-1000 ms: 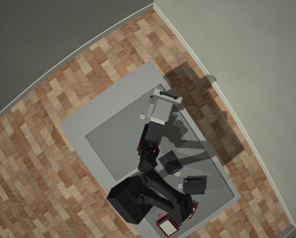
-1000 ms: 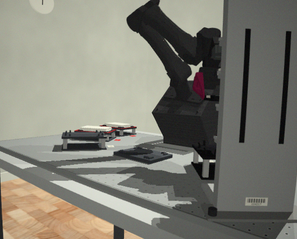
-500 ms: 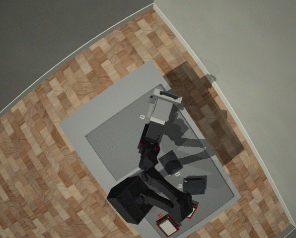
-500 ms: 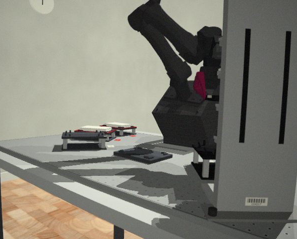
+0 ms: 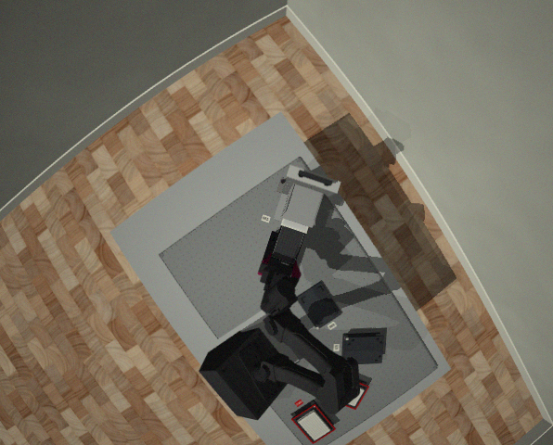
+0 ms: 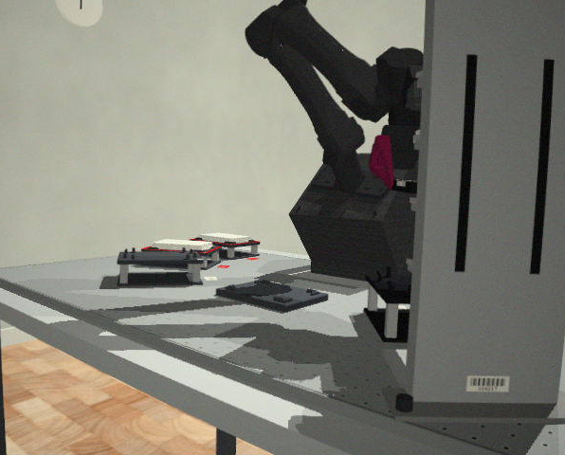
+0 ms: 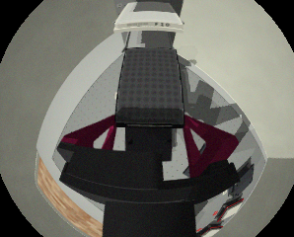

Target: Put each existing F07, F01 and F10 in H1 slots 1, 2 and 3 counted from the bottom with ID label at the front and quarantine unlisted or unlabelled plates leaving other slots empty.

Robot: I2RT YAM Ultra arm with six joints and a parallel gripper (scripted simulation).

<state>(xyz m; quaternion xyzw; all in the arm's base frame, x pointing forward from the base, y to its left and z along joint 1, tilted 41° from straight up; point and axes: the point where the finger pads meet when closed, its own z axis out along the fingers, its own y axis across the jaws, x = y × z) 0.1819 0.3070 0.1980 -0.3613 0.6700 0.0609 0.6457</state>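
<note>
The dark 96-well plate is 40 mm ahead of my hand and 40 mm to the left of it. Round my hand: N6 deck label: 80 mm ahead, 360 mm to the right, 210 mm below; then H1 deck label: 150 mm to the left, 210 mm below; then grey hotel back wall: 160 mm ahead, 190 mm to the left, 10 mm below.
</note>
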